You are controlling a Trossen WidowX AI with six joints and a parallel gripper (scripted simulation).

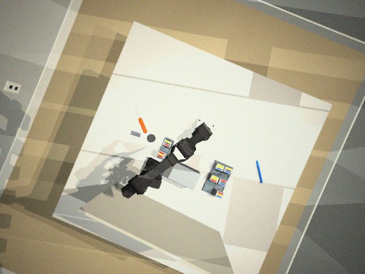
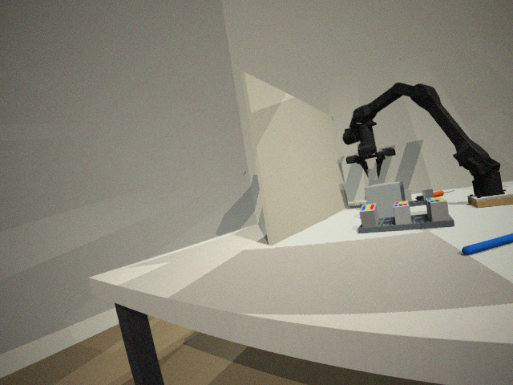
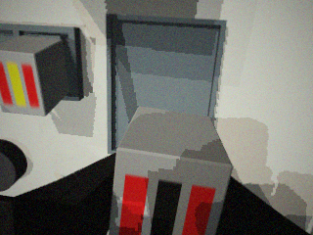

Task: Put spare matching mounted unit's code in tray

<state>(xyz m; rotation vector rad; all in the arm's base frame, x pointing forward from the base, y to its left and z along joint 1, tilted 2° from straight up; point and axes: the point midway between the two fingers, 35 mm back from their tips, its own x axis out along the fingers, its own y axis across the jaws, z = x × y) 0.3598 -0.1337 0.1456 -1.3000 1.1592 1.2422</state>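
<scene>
Right now the tray is 120 mm below my gripper tip and 10 mm behind it. From my gripper tip the other things lie so: grey mounted unit 190 mm to the left, 80 mm behind, 70 mm below; grey block 20 mm above; dark disc 160 mm behind, 120 mm below, 110 mm to the right.
</scene>
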